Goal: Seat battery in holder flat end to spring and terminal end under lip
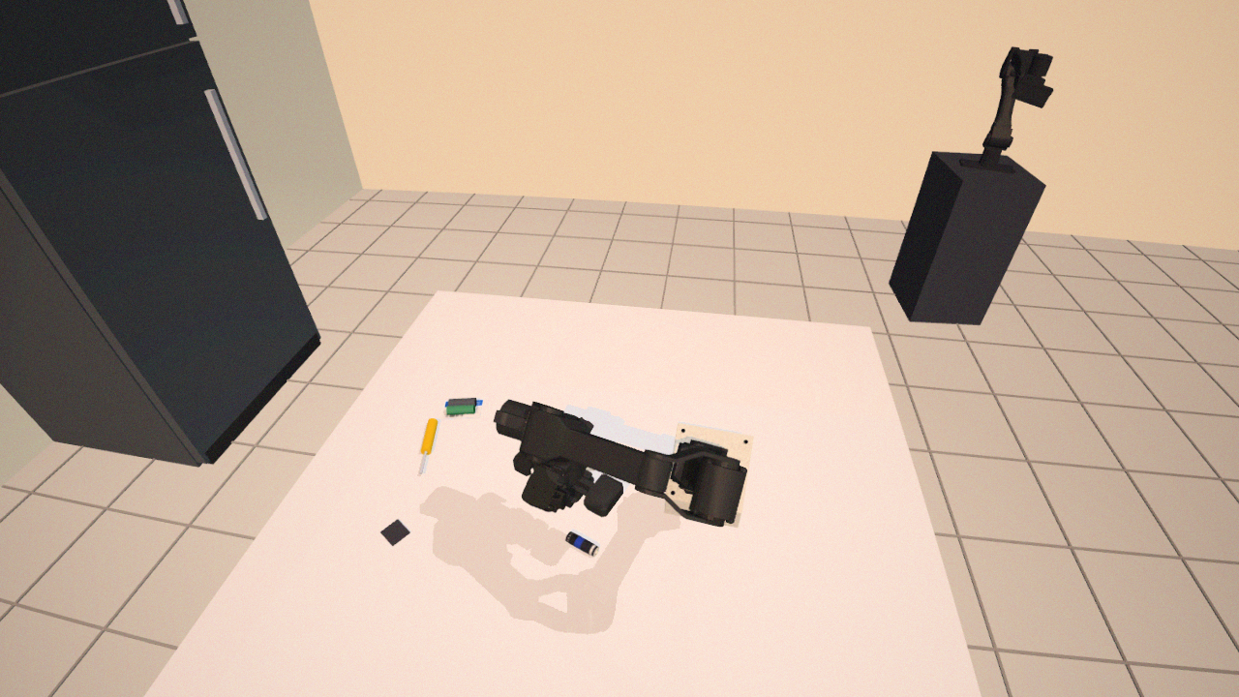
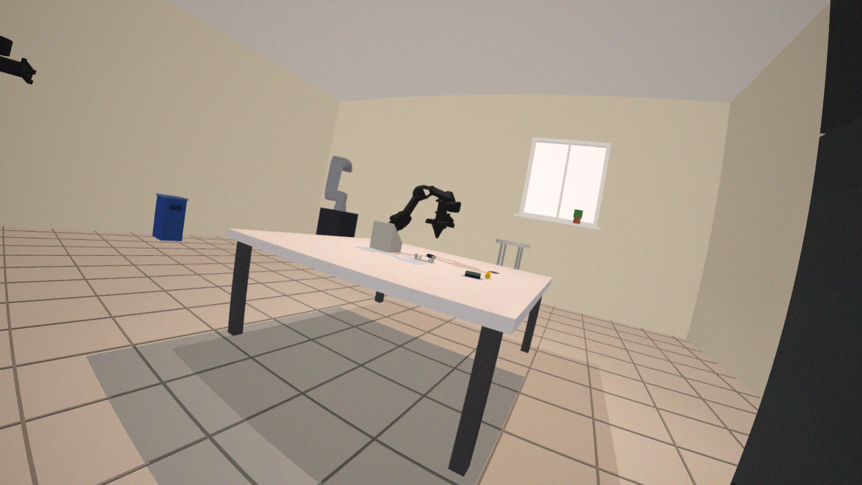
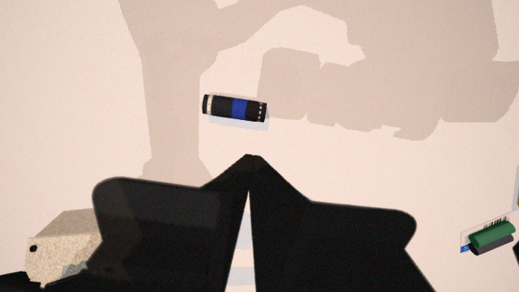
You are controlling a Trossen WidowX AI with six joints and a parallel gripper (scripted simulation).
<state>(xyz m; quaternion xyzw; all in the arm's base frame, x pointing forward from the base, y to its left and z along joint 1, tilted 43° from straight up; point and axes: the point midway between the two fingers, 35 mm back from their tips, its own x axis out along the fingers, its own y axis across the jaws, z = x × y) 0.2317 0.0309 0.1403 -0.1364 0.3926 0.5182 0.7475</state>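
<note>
Now: the battery 110 mm below my gripper tip, 20 mm behind it and 10 mm to the left of it. From my gripper tip the other things lie so: yellow-handled screwdriver: 360 mm ahead, 190 mm to the right, 110 mm below; then black square: 350 mm ahead, 120 mm below, 10 mm to the left.
</note>
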